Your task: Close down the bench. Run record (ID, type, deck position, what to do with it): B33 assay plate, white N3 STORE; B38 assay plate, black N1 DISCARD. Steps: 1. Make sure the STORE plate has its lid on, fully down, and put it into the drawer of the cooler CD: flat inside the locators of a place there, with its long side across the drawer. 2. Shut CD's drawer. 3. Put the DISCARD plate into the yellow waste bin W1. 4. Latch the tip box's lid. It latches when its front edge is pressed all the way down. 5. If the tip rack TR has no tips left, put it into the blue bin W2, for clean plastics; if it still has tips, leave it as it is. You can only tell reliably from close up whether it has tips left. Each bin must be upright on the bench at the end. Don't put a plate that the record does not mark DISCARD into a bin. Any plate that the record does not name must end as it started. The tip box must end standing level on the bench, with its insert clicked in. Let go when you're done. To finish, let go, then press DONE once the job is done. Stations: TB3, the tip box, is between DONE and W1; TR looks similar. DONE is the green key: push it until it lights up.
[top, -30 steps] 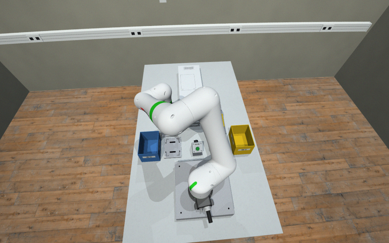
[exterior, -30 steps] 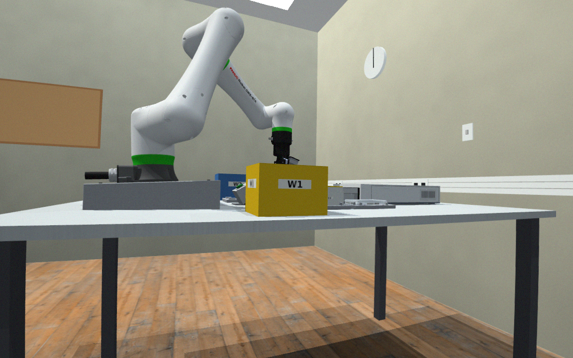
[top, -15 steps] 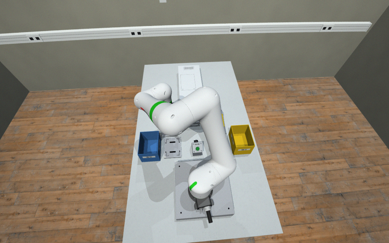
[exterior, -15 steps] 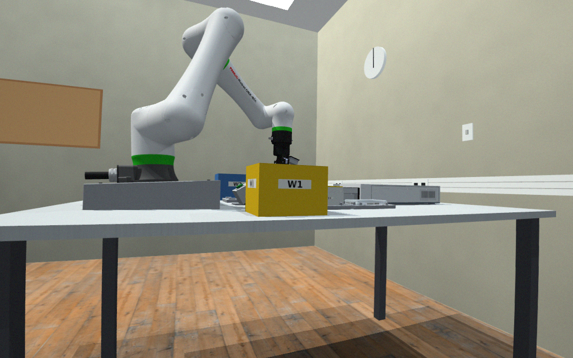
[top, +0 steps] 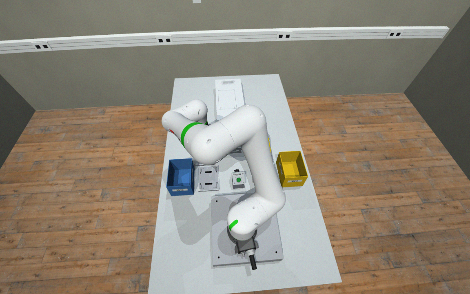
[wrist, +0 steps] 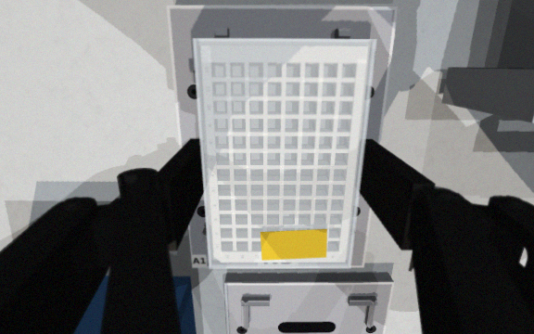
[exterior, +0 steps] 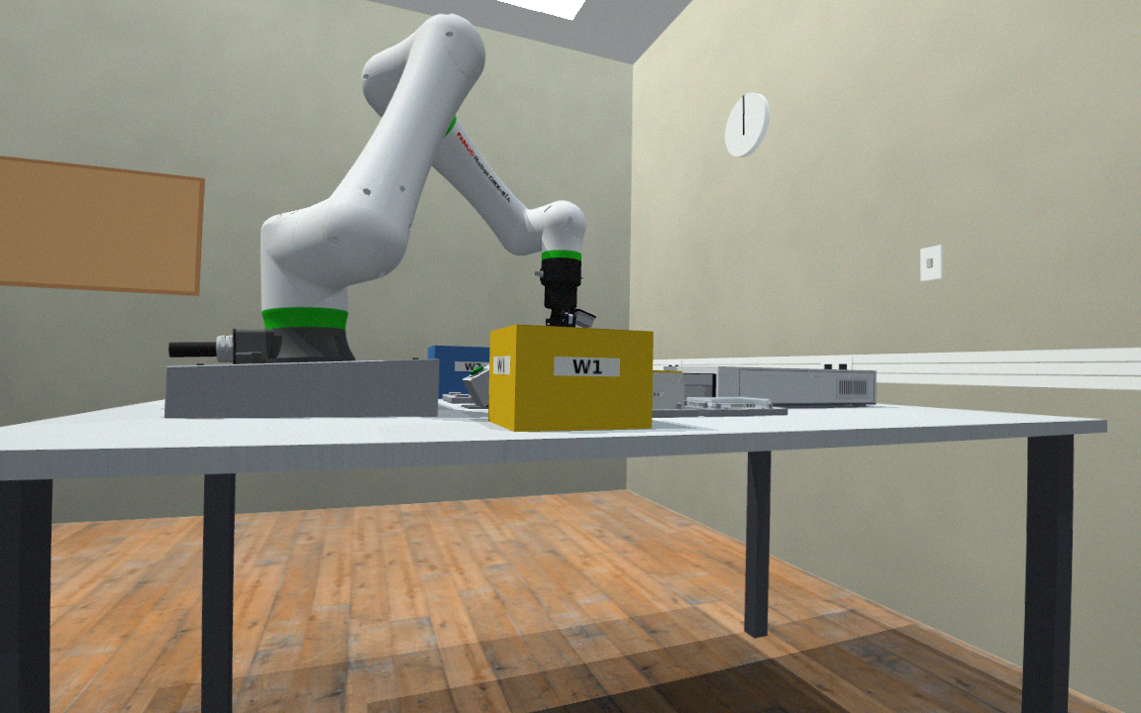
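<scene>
Now: the grey N3 nest 4 cm below my hand. The rest, counted from my hand: N1 label (10 cm ahead, 4 cm below, 2 cm to the right); clear plate lid (2 cm below); white plate (2 cm below).
</scene>
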